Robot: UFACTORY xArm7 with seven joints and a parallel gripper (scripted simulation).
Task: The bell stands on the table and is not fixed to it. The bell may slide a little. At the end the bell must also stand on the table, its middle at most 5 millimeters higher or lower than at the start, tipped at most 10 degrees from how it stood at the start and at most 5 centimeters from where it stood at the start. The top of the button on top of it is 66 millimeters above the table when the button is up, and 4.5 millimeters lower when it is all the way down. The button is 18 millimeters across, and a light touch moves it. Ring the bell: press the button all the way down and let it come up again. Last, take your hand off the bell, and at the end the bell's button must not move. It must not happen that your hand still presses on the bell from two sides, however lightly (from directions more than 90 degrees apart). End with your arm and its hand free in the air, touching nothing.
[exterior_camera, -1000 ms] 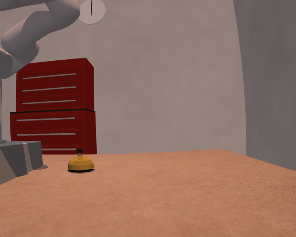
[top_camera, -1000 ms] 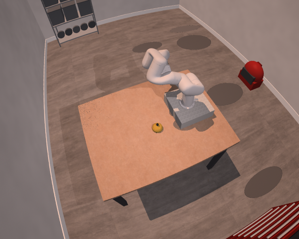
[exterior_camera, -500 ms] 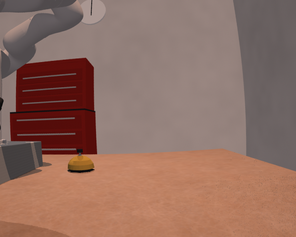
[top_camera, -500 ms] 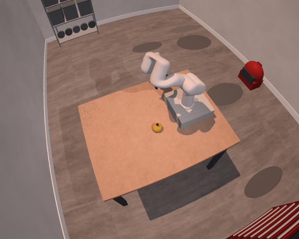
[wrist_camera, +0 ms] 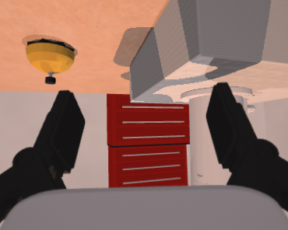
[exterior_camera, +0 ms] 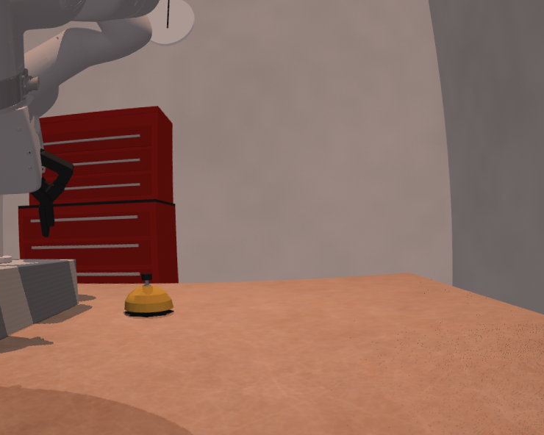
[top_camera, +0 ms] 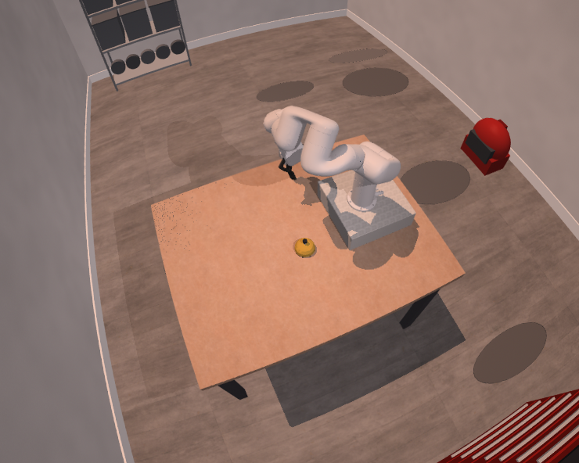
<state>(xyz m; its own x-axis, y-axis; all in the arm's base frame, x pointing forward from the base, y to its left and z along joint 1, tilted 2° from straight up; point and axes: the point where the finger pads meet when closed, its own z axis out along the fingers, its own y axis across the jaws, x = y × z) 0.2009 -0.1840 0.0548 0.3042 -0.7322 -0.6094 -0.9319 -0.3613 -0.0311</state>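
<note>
Right now the small button is 27 cm to the left of my hand, 10 cm below it and 9 cm ahead of it. The rest, counted from my hand: yellow bell: 27 cm to the left, 11 cm below, 9 cm ahead.
</note>
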